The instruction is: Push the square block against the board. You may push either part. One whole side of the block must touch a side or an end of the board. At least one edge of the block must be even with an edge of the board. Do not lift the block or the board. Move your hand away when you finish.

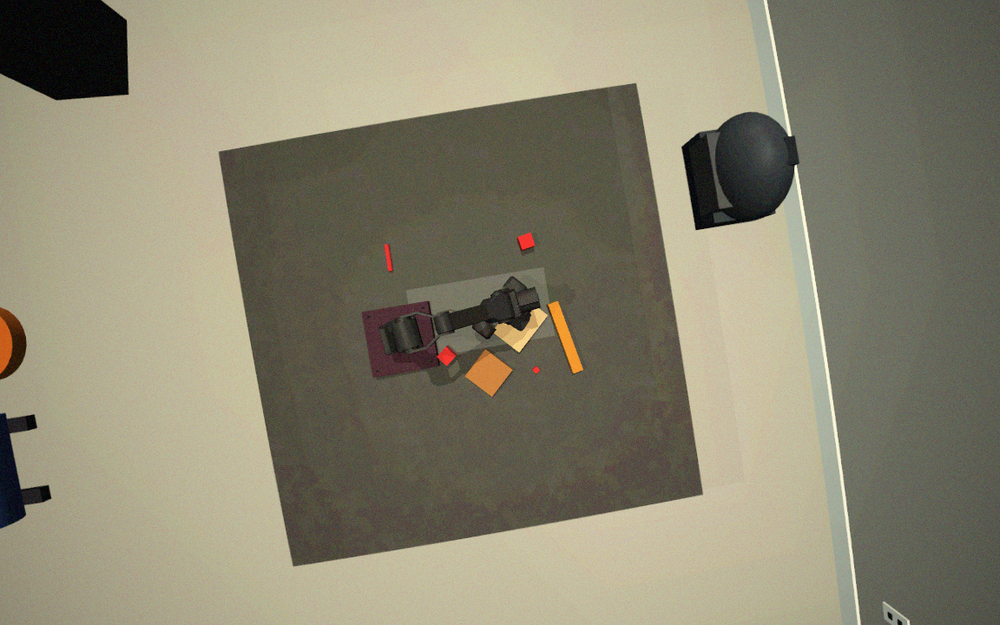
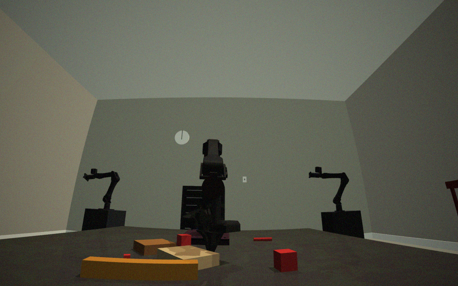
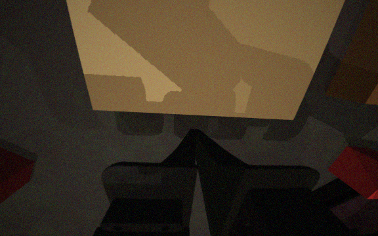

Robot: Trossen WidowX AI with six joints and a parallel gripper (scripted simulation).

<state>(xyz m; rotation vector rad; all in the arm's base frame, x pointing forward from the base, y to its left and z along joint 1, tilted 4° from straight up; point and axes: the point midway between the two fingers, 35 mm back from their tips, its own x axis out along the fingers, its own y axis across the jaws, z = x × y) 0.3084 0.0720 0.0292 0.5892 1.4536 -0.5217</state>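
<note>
The square block lies 190 mm to the right of my gripper tip, 40 mm behind it and 10 mm above it. Round my gripper tip: long orange board 190 mm ahead, 100 mm to the right, 10 mm above; tiny red piece 190 mm to the right, 100 mm ahead; tan board 60 mm ahead, 50 mm to the right, 10 mm above.
</note>
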